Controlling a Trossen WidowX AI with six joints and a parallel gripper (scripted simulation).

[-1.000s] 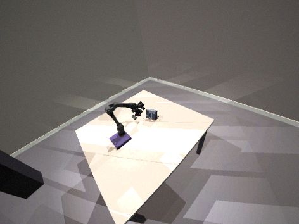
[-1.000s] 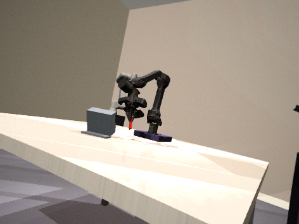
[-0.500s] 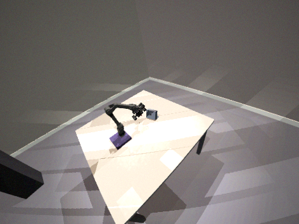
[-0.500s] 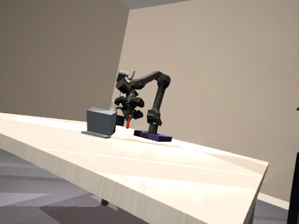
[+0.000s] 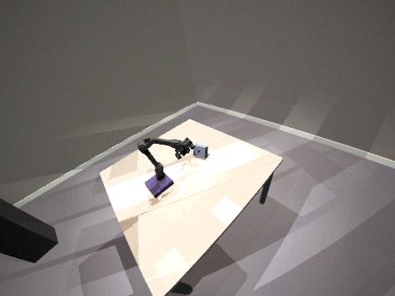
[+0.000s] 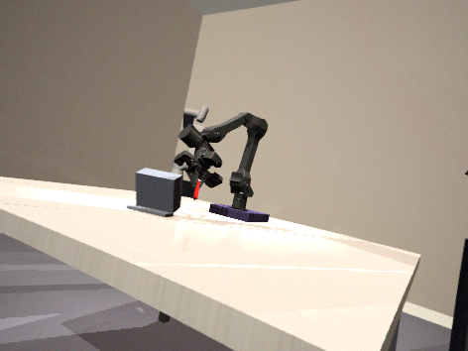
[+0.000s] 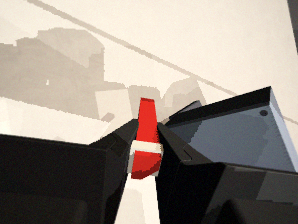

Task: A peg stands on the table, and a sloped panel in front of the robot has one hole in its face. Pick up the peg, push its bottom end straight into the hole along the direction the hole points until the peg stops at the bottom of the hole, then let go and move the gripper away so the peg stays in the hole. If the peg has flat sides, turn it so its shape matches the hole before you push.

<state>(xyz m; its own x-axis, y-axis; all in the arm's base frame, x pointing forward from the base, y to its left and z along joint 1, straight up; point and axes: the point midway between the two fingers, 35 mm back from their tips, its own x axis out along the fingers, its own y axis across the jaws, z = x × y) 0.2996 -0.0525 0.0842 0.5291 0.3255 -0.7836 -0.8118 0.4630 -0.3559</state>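
The sloped panel is 90 mm ahead of my gripper tip, 80 mm to the right of it and 30 mm below it. Also, from my gripper tip: red peg (10 mm behind, 10 mm above).
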